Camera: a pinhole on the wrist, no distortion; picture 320 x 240 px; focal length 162.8 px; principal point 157.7 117.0 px. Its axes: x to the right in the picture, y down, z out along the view. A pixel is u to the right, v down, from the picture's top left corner.
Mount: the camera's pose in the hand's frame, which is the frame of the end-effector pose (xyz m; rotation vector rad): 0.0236 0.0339 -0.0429 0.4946 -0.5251 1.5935
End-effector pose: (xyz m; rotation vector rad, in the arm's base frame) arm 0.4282 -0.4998 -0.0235 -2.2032 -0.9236 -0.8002
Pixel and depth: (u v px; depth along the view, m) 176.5 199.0 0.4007
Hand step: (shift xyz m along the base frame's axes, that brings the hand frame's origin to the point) -0.1574 0.2479 -0.2595
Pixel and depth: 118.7 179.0 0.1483
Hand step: -0.0683 0.0759 -0.0271
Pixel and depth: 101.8 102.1 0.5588
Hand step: -0.2065 0.5041 0.0192
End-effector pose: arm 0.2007 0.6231 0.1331 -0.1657 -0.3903 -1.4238
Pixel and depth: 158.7 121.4 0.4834
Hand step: -0.3054 0.0669 0.2939
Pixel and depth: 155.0 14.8 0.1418
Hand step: -0.0469 -0.0875 0.1028
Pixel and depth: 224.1 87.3 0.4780
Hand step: -0.1558 0.0525 0.4500
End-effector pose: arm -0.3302 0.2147 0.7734 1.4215 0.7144 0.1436
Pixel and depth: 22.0 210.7 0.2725
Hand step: -0.1733 -0.1405 -0.2594
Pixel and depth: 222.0 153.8 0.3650
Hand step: 0.0980 -0.3288 -0.0523
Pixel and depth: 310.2 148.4 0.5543
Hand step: 0.3123 -0.6410 0.1313
